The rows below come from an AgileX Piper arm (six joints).
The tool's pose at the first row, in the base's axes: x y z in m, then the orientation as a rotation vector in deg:
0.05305 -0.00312 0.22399 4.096 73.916 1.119
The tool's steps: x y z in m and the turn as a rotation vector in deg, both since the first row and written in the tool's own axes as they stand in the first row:
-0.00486 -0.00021 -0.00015 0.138 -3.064 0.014
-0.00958 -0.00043 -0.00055 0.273 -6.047 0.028
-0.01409 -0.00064 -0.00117 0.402 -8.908 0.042
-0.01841 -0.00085 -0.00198 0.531 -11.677 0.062
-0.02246 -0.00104 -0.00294 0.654 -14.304 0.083
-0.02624 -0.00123 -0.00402 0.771 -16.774 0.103
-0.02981 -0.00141 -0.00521 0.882 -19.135 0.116
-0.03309 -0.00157 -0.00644 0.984 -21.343 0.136
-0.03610 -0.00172 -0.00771 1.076 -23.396 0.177
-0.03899 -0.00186 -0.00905 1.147 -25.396 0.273
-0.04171 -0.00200 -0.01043 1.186 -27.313 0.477
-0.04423 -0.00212 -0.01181 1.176 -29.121 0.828
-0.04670 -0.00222 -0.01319 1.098 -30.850 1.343
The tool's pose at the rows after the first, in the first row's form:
0.05155 -0.00359 0.22860 4.227 70.855 0.927
0.04985 -0.00405 0.23300 4.352 67.875 0.741
0.04800 -0.00448 0.23714 4.469 65.017 0.565
0.04602 -0.00489 0.24105 4.587 62.250 0.399
0.04397 -0.00526 0.24466 4.698 59.625 0.244
0.04188 -0.00561 0.24798 4.801 57.157 0.099
0.03975 -0.00593 0.25106 4.893 54.798 -0.043
0.03765 -0.00622 0.25386 4.981 52.591 -0.168
0.03559 -0.00648 0.25639 5.072 50.538 -0.263
0.03350 -0.00672 0.25878 5.179 48.536 -0.298
0.03142 -0.00695 0.26100 5.324 46.613 -0.223
0.02939 -0.00715 0.26303 5.519 44.793 0.004
0.02738 -0.00733 0.26502 5.757 43.045 0.407

